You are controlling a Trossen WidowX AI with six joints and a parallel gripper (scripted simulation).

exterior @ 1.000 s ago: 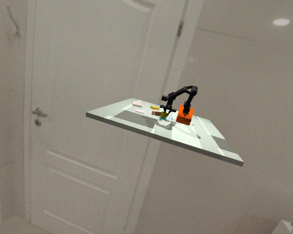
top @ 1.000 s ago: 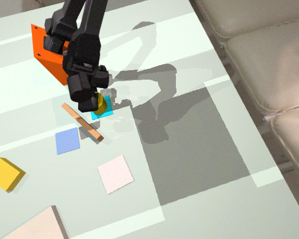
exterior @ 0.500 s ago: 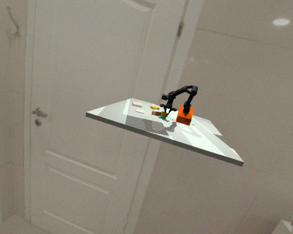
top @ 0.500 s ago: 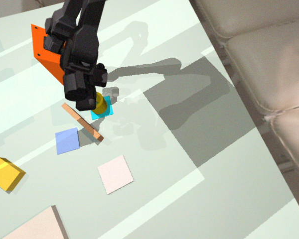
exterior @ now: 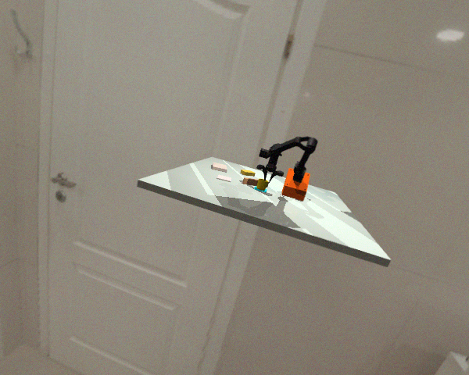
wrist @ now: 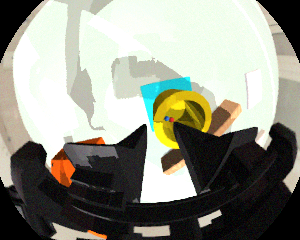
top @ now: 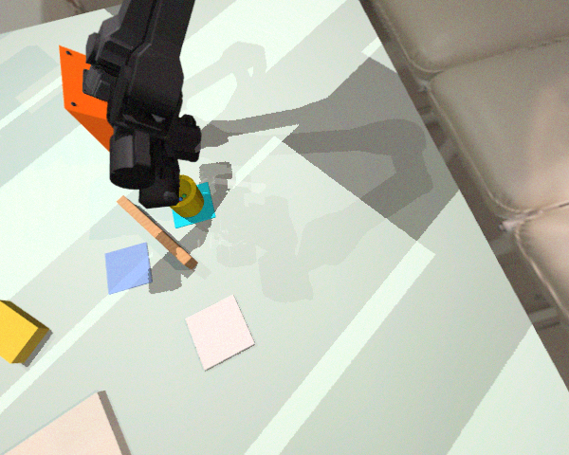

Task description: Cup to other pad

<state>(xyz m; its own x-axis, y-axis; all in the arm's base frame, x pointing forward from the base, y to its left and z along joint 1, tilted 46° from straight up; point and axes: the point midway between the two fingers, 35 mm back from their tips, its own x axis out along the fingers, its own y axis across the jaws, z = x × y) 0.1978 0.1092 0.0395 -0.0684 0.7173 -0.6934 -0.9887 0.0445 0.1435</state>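
Right now the yellow cup is 20 mm ahead of my gripper tip and 30 mm below it. Also, from my gripper tip: wooden bar (80 mm ahead, 70 mm to the right, 50 mm below); then cyan pad (30 mm ahead, 80 mm below); then pale blue pad (130 mm ahead, 140 mm to the right, 80 mm below).
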